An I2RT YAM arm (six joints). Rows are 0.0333 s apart.
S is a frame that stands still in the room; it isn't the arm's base.
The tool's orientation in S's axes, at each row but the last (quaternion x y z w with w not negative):
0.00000, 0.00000, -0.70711, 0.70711
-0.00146, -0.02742, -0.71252, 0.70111
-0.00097, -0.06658, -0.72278, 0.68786
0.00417, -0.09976, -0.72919, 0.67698
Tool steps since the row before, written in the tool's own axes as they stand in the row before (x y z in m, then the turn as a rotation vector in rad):
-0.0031, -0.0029, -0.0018, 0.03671, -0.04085, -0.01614
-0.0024, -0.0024, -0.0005, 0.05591, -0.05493, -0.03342
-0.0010, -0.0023, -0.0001, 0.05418, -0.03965, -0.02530
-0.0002, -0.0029, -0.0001, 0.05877, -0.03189, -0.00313
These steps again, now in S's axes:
-0.0029, 0.0031, -0.0018, -0.04085, -0.03671, -0.01614
-0.0023, 0.0024, -0.0007, -0.05461, -0.05639, -0.03314
-0.0022, 0.0011, -0.0004, -0.04006, -0.05456, -0.02380
-0.0028, 0.0004, -0.0006, -0.03592, -0.05649, -0.00031

